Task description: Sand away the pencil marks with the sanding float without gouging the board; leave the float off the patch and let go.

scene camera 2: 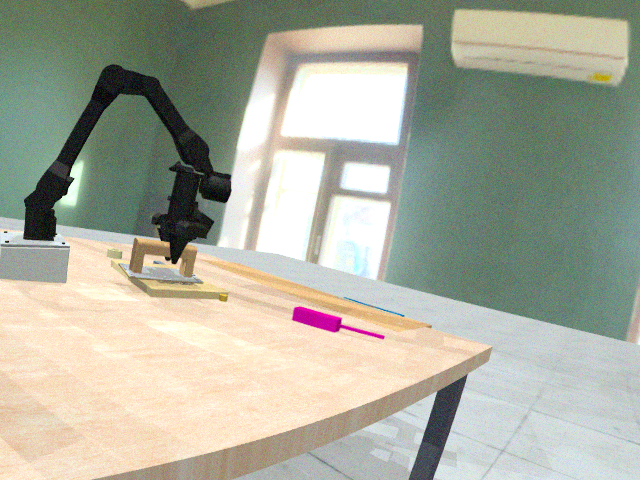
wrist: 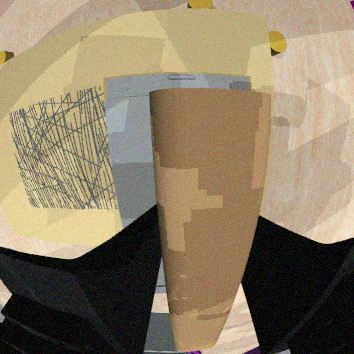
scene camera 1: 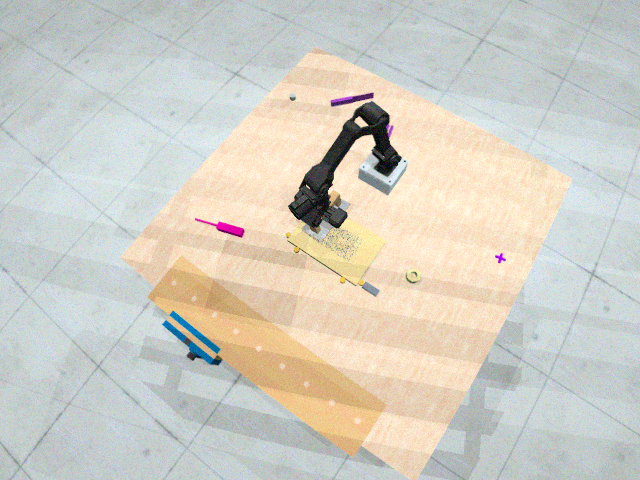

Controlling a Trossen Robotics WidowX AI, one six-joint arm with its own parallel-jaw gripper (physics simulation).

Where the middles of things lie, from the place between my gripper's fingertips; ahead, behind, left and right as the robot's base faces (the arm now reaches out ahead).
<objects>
My hand is 11 cm above the pale yellow board [scene camera 1: 352, 271], 9 cm to the right of it and 2 cm short of it. Also, from my hand: sanding float [scene camera 2: 135, 270]: 2 cm behind, 1 cm above.
</objects>
